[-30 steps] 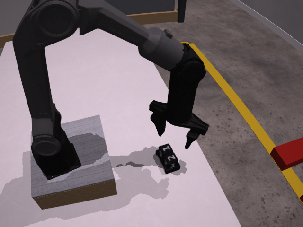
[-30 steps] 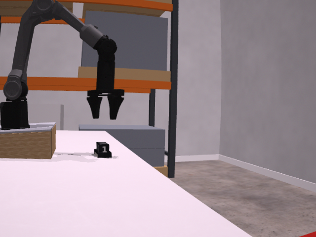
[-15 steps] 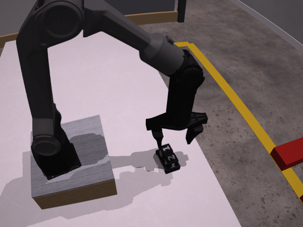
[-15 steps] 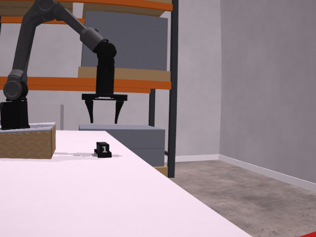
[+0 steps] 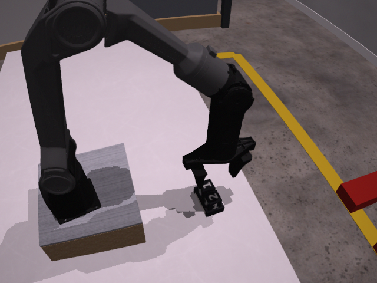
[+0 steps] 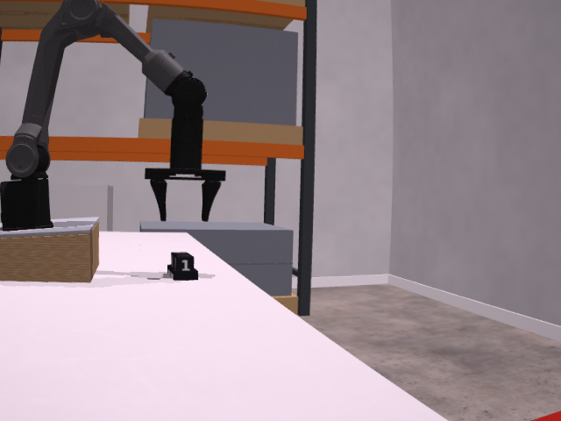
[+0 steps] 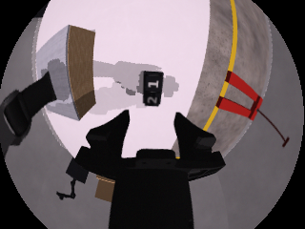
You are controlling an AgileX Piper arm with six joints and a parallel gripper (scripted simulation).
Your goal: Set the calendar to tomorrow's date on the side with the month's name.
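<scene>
Now: hand 80 mm above the cube. Round my hand: black base 100 mm below, 20 mm to the left.
</scene>
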